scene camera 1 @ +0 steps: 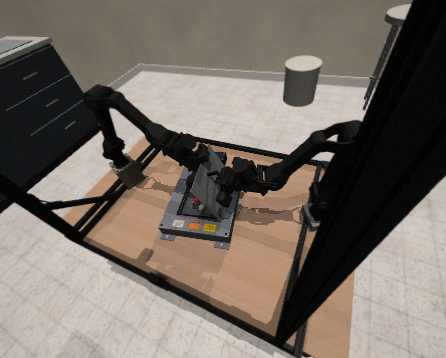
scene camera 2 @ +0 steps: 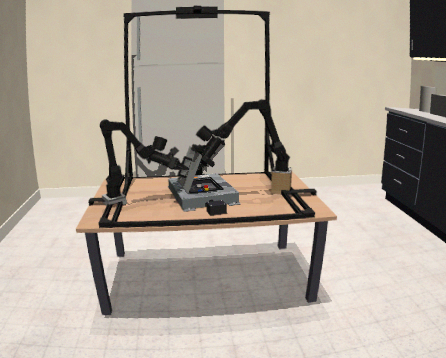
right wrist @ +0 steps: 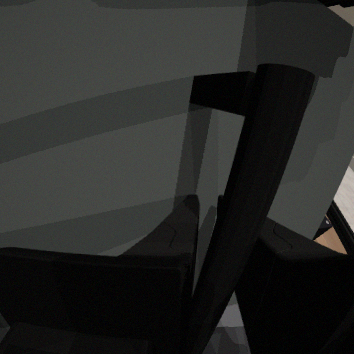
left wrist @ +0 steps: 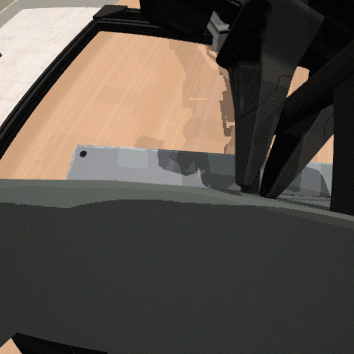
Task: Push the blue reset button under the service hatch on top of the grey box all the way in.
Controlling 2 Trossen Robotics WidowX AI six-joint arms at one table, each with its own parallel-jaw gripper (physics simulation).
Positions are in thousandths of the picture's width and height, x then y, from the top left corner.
Labels:
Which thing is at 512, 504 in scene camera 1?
The right gripper.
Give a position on a service hatch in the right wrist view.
At 335, 335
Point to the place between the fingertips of the right gripper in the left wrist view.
716, 541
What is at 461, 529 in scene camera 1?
A service hatch.

